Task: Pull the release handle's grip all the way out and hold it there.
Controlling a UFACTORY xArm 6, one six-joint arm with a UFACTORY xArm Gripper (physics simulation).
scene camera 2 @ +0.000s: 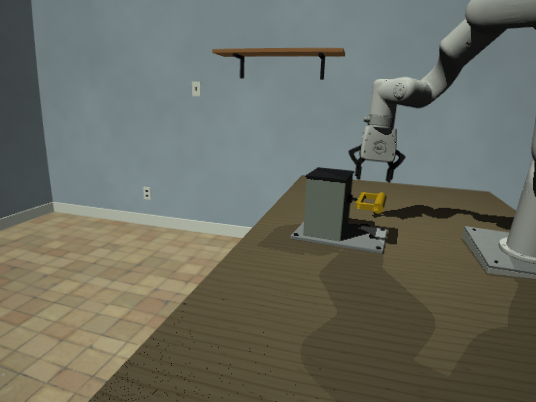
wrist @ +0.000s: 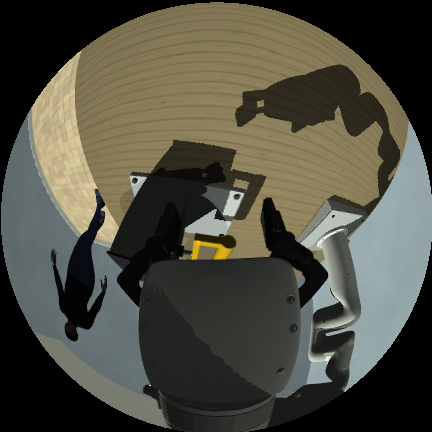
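Observation:
The release handle's yellow grip (scene camera 2: 380,202) (wrist: 224,249) is a bar on a yellow frame, joined by a dark rod to the right side of a grey-green box with a black top (scene camera 2: 325,207) (wrist: 142,227). The box stands on a light grey base plate (scene camera 2: 361,245) (wrist: 233,204). My gripper (scene camera 2: 374,179) (wrist: 219,209) is open and empty, its fingers pointing down. In the scene view it hangs a little above the handle, not touching it. In the wrist view my gripper's body hides part of the handle.
The wooden table (scene camera 2: 250,310) (wrist: 200,75) carries the box and, to the right, the arm's grey base (scene camera 2: 480,245) (wrist: 332,215). A wall shelf (scene camera 2: 280,51) is at the back. A person (wrist: 82,270) shows at the left in the wrist view.

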